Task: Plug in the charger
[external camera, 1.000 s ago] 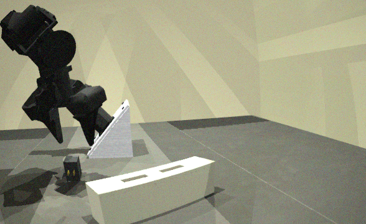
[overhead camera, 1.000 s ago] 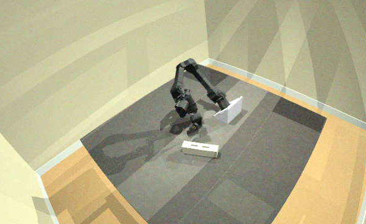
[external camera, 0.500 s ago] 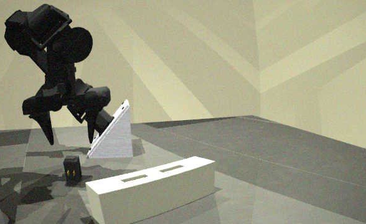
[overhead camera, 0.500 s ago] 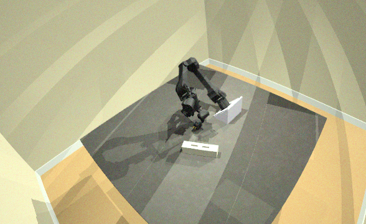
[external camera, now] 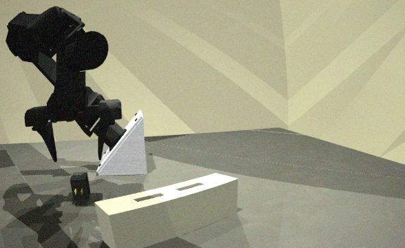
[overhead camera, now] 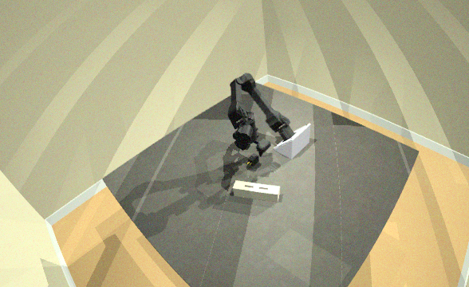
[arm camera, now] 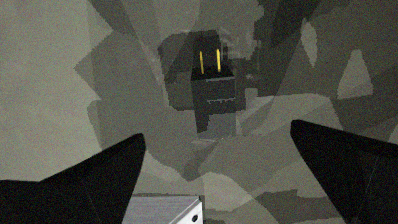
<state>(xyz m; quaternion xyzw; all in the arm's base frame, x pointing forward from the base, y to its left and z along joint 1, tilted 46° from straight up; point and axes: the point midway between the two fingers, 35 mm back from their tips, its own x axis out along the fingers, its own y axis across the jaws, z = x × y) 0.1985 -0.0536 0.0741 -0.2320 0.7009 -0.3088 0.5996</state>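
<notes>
My gripper tip is now 2 cm short of the two-prong charger and 5 cm above it.
</notes>
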